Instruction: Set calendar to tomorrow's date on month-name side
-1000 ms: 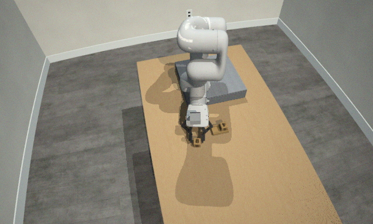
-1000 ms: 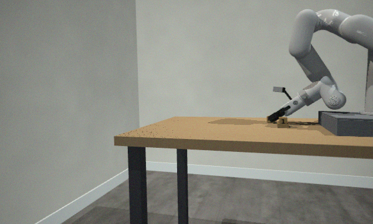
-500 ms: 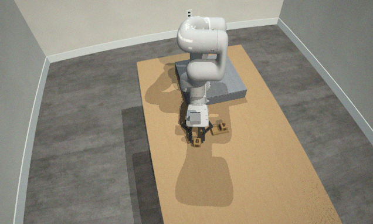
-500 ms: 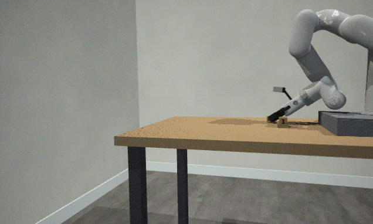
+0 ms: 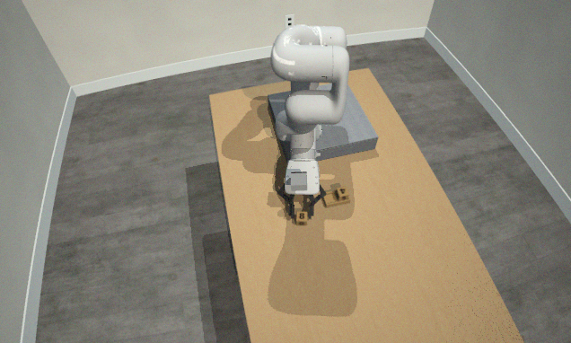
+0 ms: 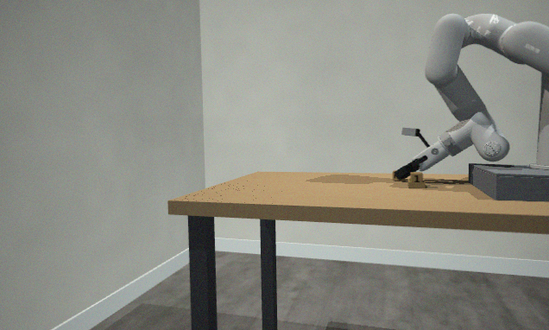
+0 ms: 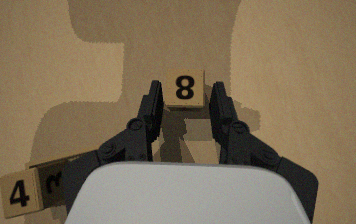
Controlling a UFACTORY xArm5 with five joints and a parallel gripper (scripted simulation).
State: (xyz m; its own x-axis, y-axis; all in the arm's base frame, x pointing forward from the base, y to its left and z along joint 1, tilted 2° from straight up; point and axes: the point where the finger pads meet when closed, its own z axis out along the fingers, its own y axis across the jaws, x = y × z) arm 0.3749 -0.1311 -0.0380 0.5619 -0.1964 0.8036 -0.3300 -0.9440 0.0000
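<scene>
Right now the wooden cube is 20 mm ahead of my hand and 10 mm below it. From my hand the other things lie so: wooden tray 120 mm to the left, 30 mm behind, 20 mm below.
</scene>
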